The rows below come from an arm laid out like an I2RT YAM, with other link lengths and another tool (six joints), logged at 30 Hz.
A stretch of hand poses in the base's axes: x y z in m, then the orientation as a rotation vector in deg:
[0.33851 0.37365 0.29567 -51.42 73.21 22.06]
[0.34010 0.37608 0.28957 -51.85 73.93 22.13]
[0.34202 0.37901 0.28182 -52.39 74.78 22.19]
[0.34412 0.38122 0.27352 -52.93 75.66 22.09]
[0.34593 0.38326 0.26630 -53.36 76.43 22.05]
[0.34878 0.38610 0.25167 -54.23 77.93 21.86]
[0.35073 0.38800 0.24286 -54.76 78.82 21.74]
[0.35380 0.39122 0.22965 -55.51 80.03 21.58]
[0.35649 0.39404 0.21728 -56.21 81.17 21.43]
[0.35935 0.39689 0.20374 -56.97 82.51 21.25]
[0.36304 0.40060 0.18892 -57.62 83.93 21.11]
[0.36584 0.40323 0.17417 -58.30 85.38 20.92]
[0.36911 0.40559 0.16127 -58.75 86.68 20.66]
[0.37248 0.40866 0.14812 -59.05 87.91 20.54]
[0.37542 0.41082 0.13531 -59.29 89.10 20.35]
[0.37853 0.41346 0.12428 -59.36 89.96 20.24]
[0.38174 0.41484 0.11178 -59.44 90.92 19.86]
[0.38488 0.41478 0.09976 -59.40 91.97 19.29]
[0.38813 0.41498 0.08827 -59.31 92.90 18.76]
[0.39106 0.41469 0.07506 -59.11 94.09 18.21]
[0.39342 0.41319 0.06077 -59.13 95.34 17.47]
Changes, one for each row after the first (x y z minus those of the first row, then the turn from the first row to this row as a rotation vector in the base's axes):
[0.00159 0.00243 -0.00610 -0.52 0.66 0.08]
[0.00351 0.00536 -0.01385 -1.16 1.42 0.18]
[0.00561 0.00757 -0.02215 -1.89 2.14 0.17]
[0.00742 0.00961 -0.02937 -2.47 2.79 0.17]
[0.01027 0.01245 -0.04400 -3.68 4.02 0.11]
[0.01222 0.01435 -0.05281 -4.42 4.74 0.08]
[0.01529 0.01757 -0.06602 -5.43 5.73 0.07]
[0.01798 0.02039 -0.07839 -6.38 6.66 0.05]
[0.02084 0.02324 -0.09193 -7.44 7.76 0.00]
[0.02453 0.02695 -0.10675 -8.44 8.93 -0.11]
[0.02733 0.02958 -0.12150 -9.49 10.12 -0.24]
[0.03060 0.03194 -0.13440 -10.36 11.14 -0.49]
[0.03397 0.03501 -0.14755 -11.03 12.16 -0.72]
[0.03691 0.03717 -0.16036 -11.68 13.11 -1.01]
[0.04002 0.03981 -0.17139 -12.06 13.81 -1.26]
[0.04323 0.04119 -0.18389 -12.60 14.48 -1.69]
[0.04637 0.04113 -0.19591 -13.18 15.16 -2.33]
[0.04962 0.04133 -0.20740 -13.66 15.75 -2.93]
[0.05255 0.04104 -0.22061 -14.17 16.55 -3.67]
[0.05491 0.03954 -0.23490 -14.93 17.35 -4.41]

